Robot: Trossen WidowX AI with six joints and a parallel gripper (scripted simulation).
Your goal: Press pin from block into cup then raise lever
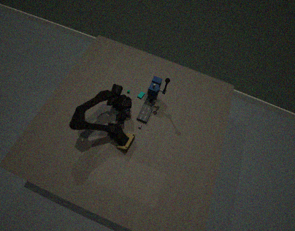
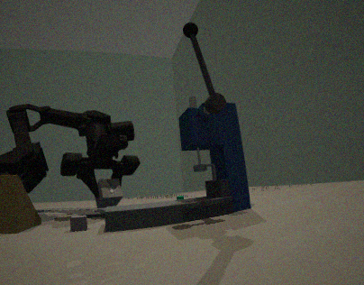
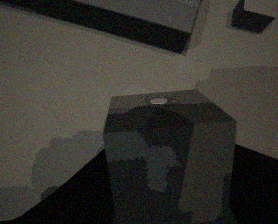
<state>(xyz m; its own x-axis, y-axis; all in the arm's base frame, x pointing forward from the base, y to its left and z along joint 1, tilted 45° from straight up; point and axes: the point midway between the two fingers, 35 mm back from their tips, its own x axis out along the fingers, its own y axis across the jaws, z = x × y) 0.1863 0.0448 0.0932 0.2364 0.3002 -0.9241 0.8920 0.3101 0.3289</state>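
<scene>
Now: gripper tip 1 cm short of the pale round pin, 1 cm to the left of it and 1 cm below it. The rest, counted from my gripper tip: teal block 20 cm ahead, 1 cm to the right, 4 cm below; dark lever 18 cm ahead, 16 cm to the right, 22 cm above; thin punch 18 cm ahead, 10 cm to the right, 11 cm above.
</scene>
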